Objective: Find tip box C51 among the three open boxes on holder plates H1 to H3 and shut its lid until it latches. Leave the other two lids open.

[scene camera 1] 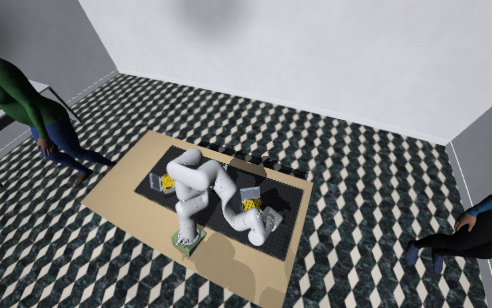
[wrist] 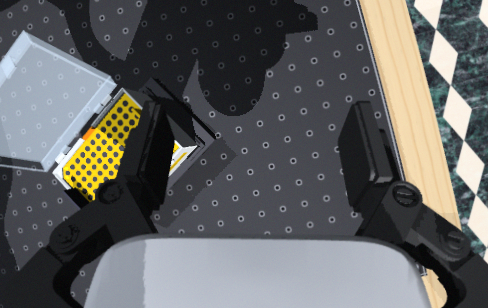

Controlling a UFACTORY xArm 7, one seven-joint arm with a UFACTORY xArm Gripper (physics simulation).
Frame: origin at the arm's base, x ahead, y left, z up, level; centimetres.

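Seen in the pictures: gripper, fingertip midpoint: (scene camera 1: 277, 208) (wrist: 256, 120); arm's base at its link origin: (scene camera 1: 188, 235).
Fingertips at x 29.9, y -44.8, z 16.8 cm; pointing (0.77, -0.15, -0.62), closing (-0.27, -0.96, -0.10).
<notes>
Pixels of each thing's top centre, then the offset from my fingertips to it. "spot": a spot on its surface instead. Level surfaces: height alone.
- tip box at its top centre: (wrist: 106, 162) (scene camera 1: 251, 205) dx +0.8, dy +15.8, dz -11.6 cm
- pale label strip at a spot on its surface: (wrist: 183, 157) spot: dx -0.7, dy +10.1, dz -16.9 cm
- dark perforated mat at its surface level: dz -19.0 cm
- wooden table at its surface level: dz -20.3 cm
My gripper (scene camera 1: 274, 220) (wrist: 256, 120) is open with nothing between its fingers. It is above the mat, to the right of the right-hand tip box. That tip box (scene camera 1: 251, 204) (wrist: 95, 160) has a yellow, hole-dotted top, and its clear lid (scene camera 1: 250, 193) (wrist: 55, 100) stands open on the side away from the gripper. In the wrist view my left finger covers part of the box, and a pale label strip (wrist: 183, 157) shows beyond it, unreadable. Another box (scene camera 1: 168, 183) with its open lid (scene camera 1: 156, 182) is at the left, partly behind the arm. The third box is largely hidden by the arm. No C51 marking can be read.
The dark perforated mat (scene camera 1: 286, 246) (wrist: 295, 165) lies on a wooden table (scene camera 1: 115, 197) (wrist: 400, 75). The arm base (scene camera 1: 188, 243) stands at the near edge. One person (scene camera 1: 35, 107) is at the left and another (scene camera 1: 465, 240) at the right, both off the table.
</notes>
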